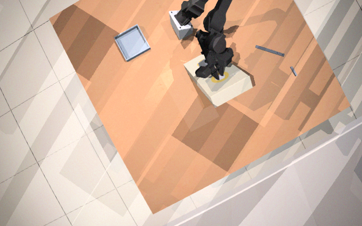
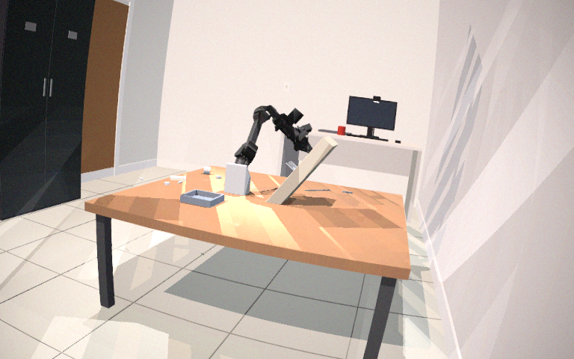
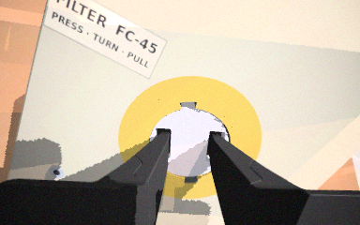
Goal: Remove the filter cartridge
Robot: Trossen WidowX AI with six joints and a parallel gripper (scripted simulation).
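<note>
Now: gripper tip 1 cm short of the white filter cartridge and 1 cm above it. Also, from my gripper tip: grey tray: 45 cm behind, 24 cm below, 23 cm to the right; then cream service panel: 8 cm below, 4 cm behind.
</note>
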